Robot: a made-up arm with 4 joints.
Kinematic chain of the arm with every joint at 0, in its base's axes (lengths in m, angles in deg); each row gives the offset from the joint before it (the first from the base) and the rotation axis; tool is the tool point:
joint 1: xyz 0 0 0.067 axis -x
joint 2: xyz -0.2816 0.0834 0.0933 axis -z
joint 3: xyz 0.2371 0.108 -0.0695 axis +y
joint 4: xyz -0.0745 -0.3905 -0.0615 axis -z
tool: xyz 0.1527 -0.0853 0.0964
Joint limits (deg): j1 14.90..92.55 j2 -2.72..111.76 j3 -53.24..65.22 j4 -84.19..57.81
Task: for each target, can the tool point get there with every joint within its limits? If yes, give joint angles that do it. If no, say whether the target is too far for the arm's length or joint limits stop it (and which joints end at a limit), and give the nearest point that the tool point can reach.
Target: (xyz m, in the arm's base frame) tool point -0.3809 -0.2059 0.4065
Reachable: yes | joints 49.88 51.52 -2.00 2.23
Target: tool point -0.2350 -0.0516 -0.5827
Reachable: no: joint limits stop it (at a limit: joint 1, joint 2, joint 3) | nearest point 0.0301 -0.1087 0.0601 | short by 0.698 m
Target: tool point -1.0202 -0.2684 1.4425
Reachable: no: too far | nearest point -0.5176 -0.0745 0.4489 | short by 1.130 m
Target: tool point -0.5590 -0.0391 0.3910
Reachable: yes | joints 75.20 73.83 10.64 4.55
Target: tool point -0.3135 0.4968 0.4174
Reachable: no: joint limits stop it (at a limit: joint 1, joint 3) | nearest point -0.3099 0.1382 0.3825 | short by 0.360 m
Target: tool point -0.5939 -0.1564 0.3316
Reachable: yes | joints 49.03 64.24 -8.21 42.90
